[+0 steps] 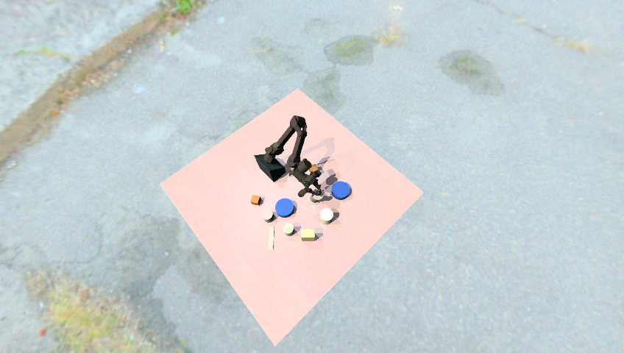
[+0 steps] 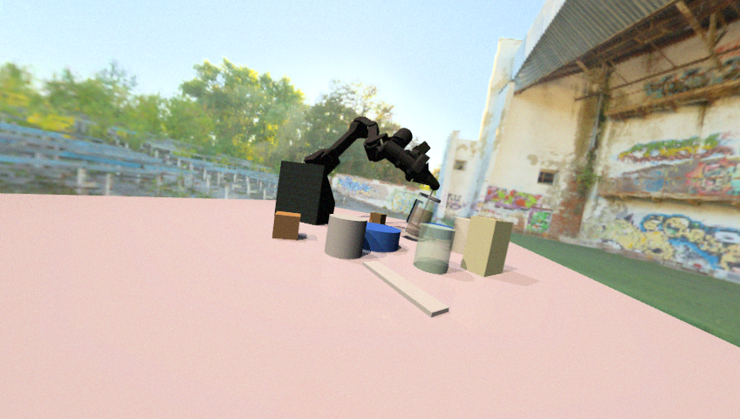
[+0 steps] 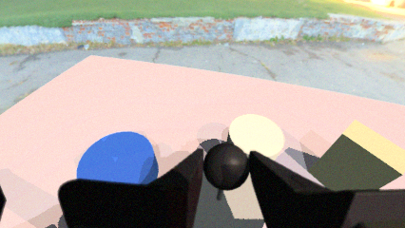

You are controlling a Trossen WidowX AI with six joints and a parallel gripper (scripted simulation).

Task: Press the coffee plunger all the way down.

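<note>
Right now my gripper tip is 4 cm past the coffee press, 1 cm to the right of it and 9 cm above it. From my gripper tip the other things lie so: flat plank: 4 cm behind, 38 cm to the right, 18 cm below.
</note>
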